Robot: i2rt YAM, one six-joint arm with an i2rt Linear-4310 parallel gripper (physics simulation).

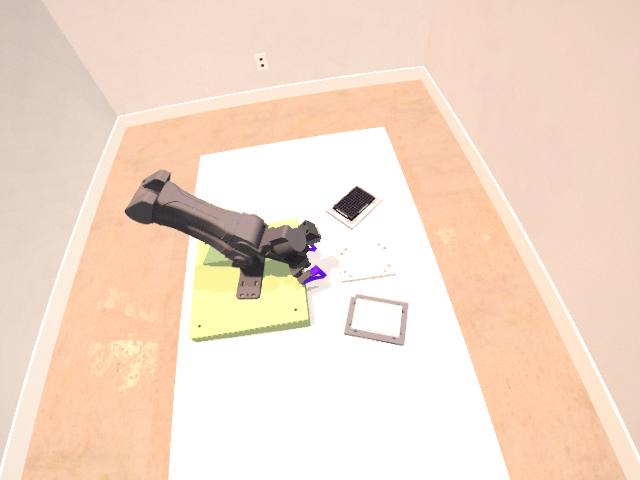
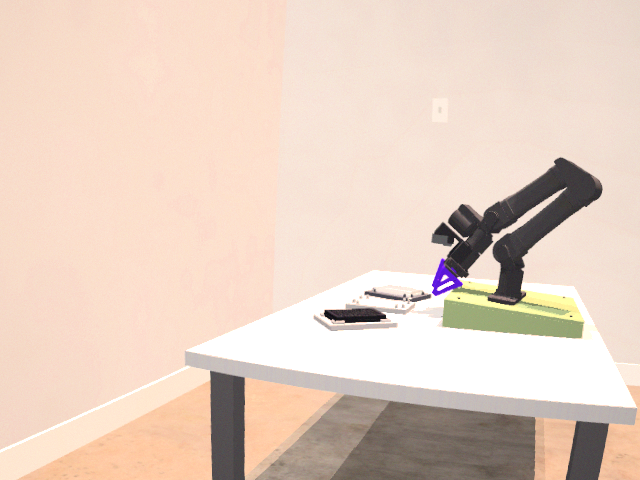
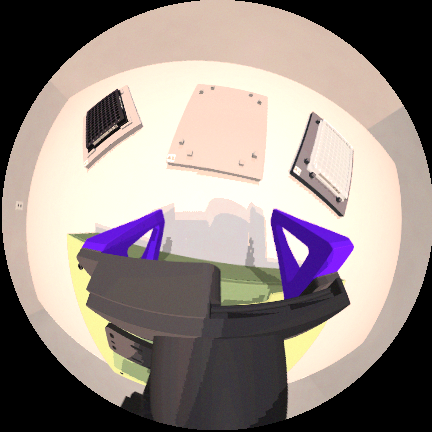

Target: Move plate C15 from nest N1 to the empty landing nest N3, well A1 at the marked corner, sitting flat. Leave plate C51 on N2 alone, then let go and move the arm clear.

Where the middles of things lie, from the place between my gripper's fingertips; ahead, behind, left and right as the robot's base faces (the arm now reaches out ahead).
I see the pale plate (image 1: pixel 371 316) 16 cm ahead of my hand, 15 cm to the right of it and 4 cm below it. Also, from my hand: black well plate (image 1: pixel 357 200) 10 cm ahead, 25 cm to the left, 4 cm below.
